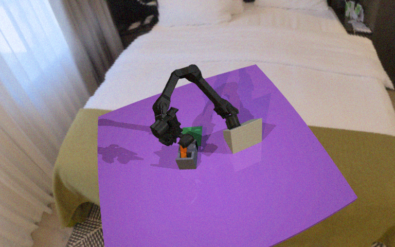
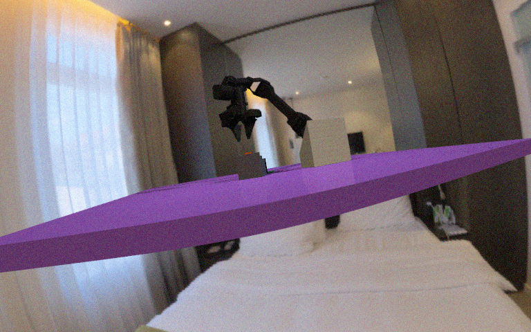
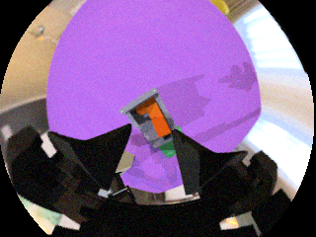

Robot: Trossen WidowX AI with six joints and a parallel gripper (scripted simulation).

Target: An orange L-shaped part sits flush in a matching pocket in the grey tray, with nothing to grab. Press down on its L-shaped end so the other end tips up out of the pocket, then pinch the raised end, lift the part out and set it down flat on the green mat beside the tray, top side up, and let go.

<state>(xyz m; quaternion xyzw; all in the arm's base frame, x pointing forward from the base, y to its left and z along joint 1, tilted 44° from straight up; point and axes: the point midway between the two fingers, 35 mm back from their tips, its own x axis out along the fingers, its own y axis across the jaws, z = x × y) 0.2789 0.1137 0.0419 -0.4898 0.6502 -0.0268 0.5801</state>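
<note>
Right now my gripper tip is 20 mm past the orange L-shaped part and 100 mm above it. Round my gripper tip: green mat (60 mm behind, 180 mm to the right, 160 mm below).
</note>
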